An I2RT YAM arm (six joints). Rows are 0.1 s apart.
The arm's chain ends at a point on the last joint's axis. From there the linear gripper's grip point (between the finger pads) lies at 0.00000 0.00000 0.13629 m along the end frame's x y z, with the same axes.
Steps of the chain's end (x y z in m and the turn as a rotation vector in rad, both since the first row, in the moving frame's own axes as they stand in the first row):
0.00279 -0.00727 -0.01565 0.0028 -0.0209 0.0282
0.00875 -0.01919 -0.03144 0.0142 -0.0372 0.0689
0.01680 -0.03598 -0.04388 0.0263 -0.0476 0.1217
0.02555 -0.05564 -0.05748 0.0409 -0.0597 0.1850
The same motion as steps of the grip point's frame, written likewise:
-0.00005 -0.00769 -0.01568 0.0028 -0.0209 0.0282
0.00375 -0.02130 -0.03155 0.0142 -0.0372 0.0689
0.01055 -0.03995 -0.04408 0.0263 -0.0476 0.1217
0.01798 -0.06193 -0.05784 0.0409 -0.0597 0.1850

